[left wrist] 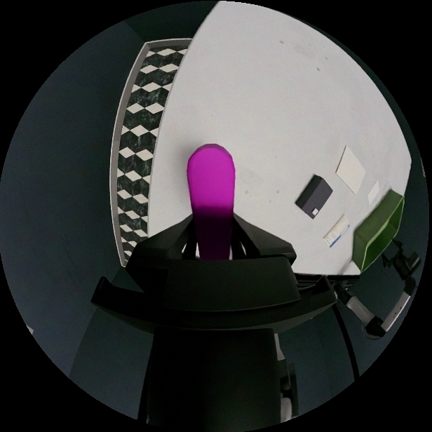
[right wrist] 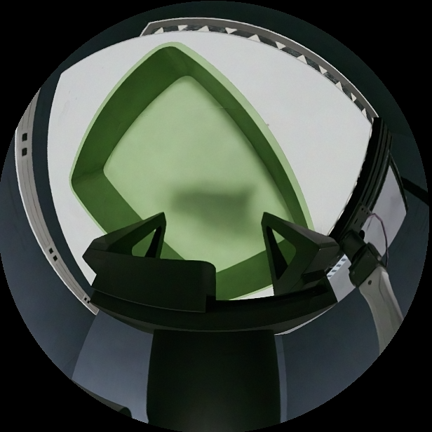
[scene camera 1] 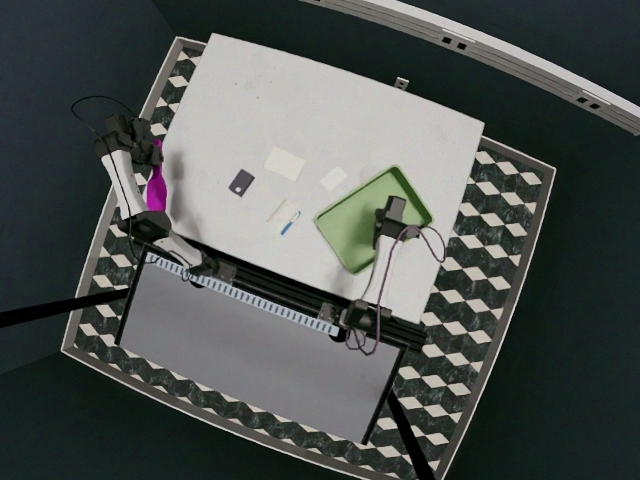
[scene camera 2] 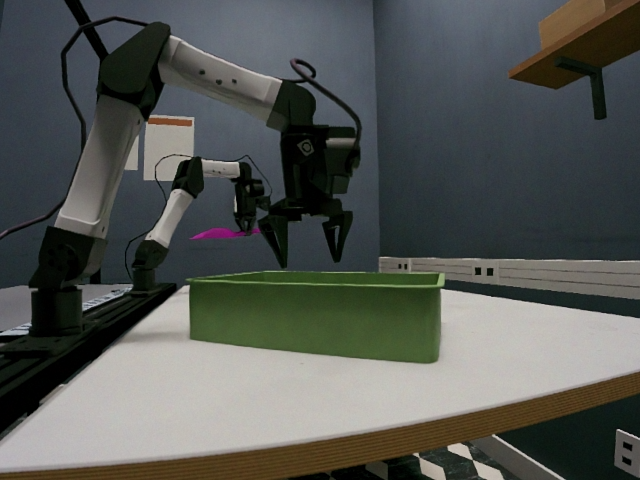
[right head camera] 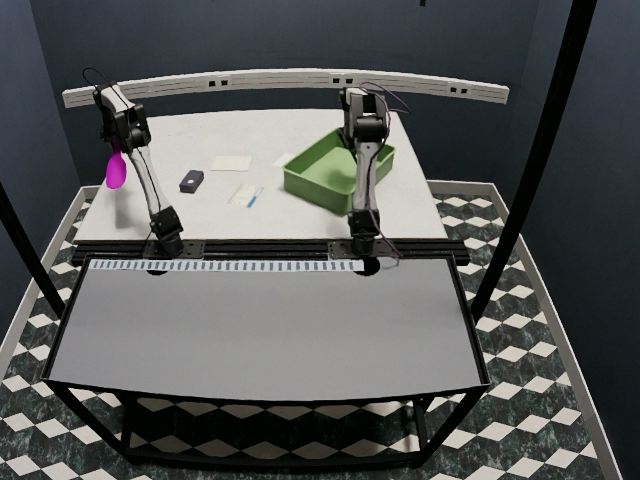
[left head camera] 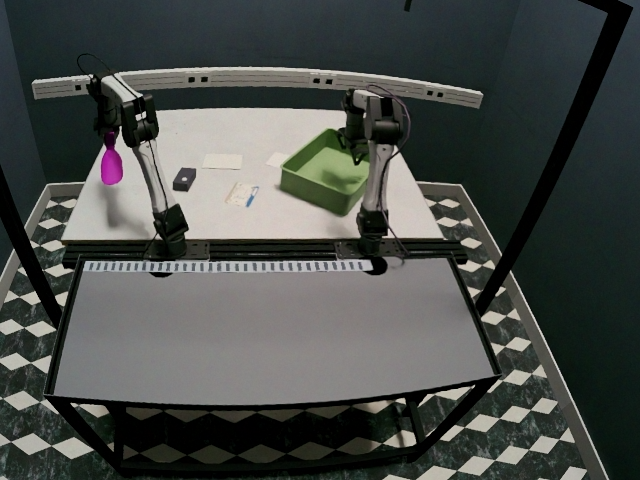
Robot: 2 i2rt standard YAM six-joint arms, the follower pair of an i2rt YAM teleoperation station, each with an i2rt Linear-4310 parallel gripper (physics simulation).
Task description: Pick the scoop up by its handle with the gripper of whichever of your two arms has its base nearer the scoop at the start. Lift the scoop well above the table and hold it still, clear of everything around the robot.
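The magenta scoop hangs roughly level in the air at the left side of the table, its shadow on the table top below. Its wide blade points toward the arm bases. The left gripper points down and is shut on the scoop's handle. In the left wrist view the handle's rounded end sticks out beyond the fingers; the blade is hidden there. The right gripper is open and empty above the green bin.
The green bin stands on the right of the table under the right gripper. A small dark box, papers and a blue pen-like thing lie mid-table. A wooden shelf is on the wall.
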